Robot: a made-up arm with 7 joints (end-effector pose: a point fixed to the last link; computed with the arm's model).
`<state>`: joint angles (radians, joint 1 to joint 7).
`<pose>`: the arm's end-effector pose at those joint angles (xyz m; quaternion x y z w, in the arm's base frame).
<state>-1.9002 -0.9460 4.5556 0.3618 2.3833 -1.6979 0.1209</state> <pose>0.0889 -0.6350 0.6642 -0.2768 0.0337 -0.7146 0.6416</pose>
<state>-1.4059 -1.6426 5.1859 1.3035 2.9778 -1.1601 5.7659</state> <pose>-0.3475 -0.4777 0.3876 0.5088 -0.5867 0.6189 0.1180</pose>
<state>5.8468 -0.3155 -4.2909 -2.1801 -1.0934 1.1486 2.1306</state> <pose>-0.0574 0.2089 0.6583 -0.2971 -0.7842 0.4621 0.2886</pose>
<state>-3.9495 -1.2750 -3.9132 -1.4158 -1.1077 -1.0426 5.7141</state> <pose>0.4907 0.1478 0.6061 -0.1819 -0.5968 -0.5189 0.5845</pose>
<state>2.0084 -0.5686 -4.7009 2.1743 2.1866 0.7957 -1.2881</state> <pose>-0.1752 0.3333 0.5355 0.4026 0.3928 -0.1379 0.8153</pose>
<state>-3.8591 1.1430 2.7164 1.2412 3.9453 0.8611 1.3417</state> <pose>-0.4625 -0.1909 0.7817 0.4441 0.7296 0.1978 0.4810</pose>
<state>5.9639 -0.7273 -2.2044 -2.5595 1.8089 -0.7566 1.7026</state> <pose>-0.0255 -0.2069 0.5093 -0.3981 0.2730 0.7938 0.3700</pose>
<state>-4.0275 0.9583 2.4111 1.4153 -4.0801 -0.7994 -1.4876</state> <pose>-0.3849 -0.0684 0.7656 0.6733 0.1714 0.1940 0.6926</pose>
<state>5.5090 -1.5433 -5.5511 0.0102 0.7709 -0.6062 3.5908</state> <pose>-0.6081 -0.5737 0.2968 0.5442 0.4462 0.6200 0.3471</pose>
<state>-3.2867 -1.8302 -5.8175 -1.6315 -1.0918 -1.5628 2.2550</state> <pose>0.3656 0.0077 -0.1052 0.5880 0.1714 0.3485 0.7095</pose>
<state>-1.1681 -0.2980 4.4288 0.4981 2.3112 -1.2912 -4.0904</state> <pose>-0.2564 -0.2180 0.9633 -0.4569 0.3609 -0.2087 0.7858</pose>
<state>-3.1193 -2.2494 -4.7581 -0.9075 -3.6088 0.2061 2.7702</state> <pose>0.5219 -0.2786 -0.1832 -0.5358 -0.1317 0.0325 0.8333</pose>
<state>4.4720 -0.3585 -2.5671 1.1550 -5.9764 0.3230 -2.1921</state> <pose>-0.0625 -0.4922 0.7695 -0.6344 0.1030 -0.2098 0.7368</pose>
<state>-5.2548 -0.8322 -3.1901 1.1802 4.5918 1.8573 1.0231</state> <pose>-0.3812 0.4768 0.5159 -0.6037 0.5148 -0.0452 0.6070</pose>
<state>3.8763 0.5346 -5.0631 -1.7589 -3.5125 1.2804 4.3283</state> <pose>-0.2215 -0.1223 0.6766 -0.1267 -0.4202 -0.3719 0.8180</pose>
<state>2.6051 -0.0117 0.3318 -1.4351 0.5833 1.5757 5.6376</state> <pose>0.2518 0.1190 0.8728 0.3784 -0.8772 0.2954 0.0026</pose>
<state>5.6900 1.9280 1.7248 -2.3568 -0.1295 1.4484 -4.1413</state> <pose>0.1248 0.3683 0.1279 0.3082 -0.4278 0.7002 0.4814</pose>
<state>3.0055 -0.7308 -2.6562 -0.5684 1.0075 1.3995 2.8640</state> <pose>0.3976 0.0657 0.9469 -0.4606 -0.6876 -0.3158 0.4641</pose>
